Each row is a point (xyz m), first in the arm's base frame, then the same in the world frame.
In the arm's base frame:
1: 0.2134 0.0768 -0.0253
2: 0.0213 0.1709 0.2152
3: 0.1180 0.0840 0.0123
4: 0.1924 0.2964 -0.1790
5: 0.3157 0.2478 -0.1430
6: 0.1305 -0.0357 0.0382
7: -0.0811 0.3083 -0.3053
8: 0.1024 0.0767 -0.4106
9: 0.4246 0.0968 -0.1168
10: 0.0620 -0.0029 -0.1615
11: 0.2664 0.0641 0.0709
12: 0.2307 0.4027 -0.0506
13: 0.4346 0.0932 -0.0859
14: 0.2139 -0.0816 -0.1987
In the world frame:
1: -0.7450 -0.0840 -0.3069
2: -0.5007 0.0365 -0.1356
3: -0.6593 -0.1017 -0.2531
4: -0.9106 -0.1404 -0.1027
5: -0.9537 -0.0647 -0.2088
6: -0.6057 -0.1157 -0.3630
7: -0.8067 -0.3775 0.0519
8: -0.9084 -0.4435 -0.2374
9: -0.9538 -0.0390 -0.3951
10: -0.6955 -0.2966 -0.2932
11: -0.7166 0.0146 -0.3482
12: -0.8979 0.0163 -0.0354
13: -0.9400 -0.0108 -0.4043
14: -0.7921 -0.2735 -0.4374

